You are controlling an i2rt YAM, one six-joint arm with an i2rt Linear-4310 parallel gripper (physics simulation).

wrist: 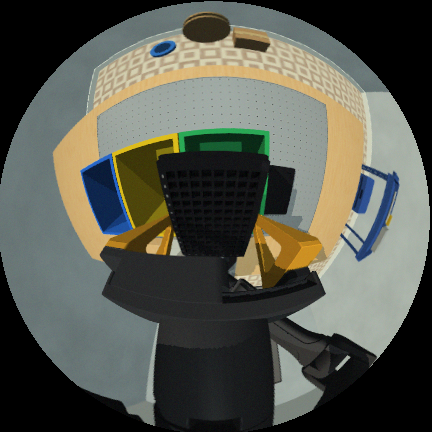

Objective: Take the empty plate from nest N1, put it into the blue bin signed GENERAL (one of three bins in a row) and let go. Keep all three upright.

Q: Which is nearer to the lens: the yellow bin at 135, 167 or the blue bin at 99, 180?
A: The yellow bin.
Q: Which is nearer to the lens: the black plate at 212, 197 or the blue bin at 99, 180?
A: The black plate.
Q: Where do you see a green bin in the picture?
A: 230, 139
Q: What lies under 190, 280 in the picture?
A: The gripper.
